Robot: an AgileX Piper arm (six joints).
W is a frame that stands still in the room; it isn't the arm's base.
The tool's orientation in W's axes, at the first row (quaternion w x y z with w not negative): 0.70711, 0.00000, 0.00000, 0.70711
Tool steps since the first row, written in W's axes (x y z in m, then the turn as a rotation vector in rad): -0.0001, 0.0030, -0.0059, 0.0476, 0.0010, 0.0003; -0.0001, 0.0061, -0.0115, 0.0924, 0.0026, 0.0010; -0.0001, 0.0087, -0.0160, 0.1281, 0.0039, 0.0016; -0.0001, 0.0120, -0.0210, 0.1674, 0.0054, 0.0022
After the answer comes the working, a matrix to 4 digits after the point.
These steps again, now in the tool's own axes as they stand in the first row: 0.0030, 0.0001, -0.0059, 0.0010, -0.0476, 0.0003; 0.0061, 0.0001, -0.0115, 0.0026, -0.0924, 0.0010; 0.0087, 0.0001, -0.0160, 0.0039, -0.1281, 0.0016; 0.0120, 0.0001, -0.0210, 0.0054, -0.1674, 0.0022
The tool's axes in the first row as the columns of a matrix, in W's axes (rounded; the answer above uses it unrounded):
0.0000, -1.0000, 0.0000
1.0000, 0.0000, 0.0000
0.0000, 0.0000, 1.0000

